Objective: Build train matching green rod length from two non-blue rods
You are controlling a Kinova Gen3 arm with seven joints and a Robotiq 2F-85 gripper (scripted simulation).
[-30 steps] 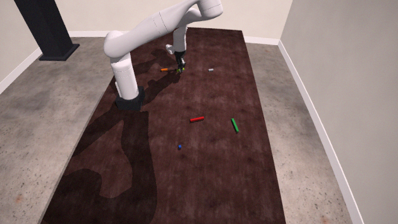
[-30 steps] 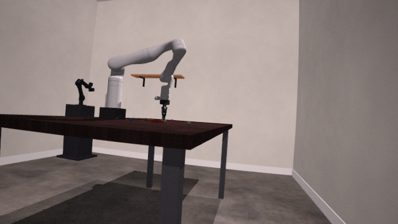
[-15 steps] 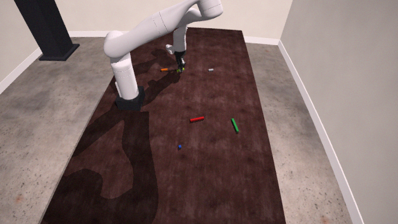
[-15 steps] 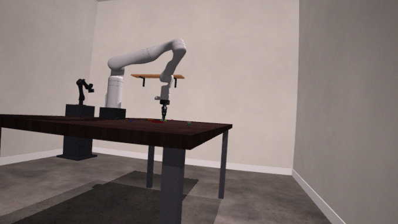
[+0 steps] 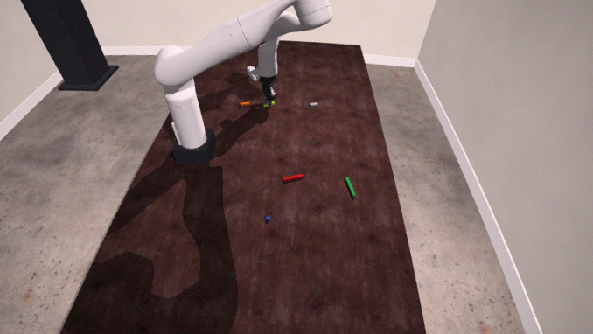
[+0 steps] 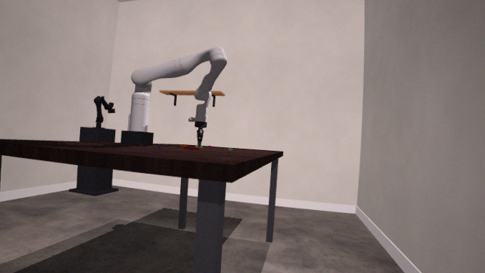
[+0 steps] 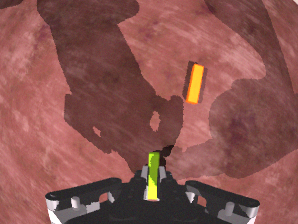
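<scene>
Right now my hand is 20 cm short of the grey rod, 2 cm to the right of it and 1 cm above it. Also, from my hand: lime rod: 1 cm below; then magenta rod: 6 cm behind, 36 cm to the left, 1 cm below; then orange rod: 10 cm behind, 1 cm to the right, 1 cm below.
</scene>
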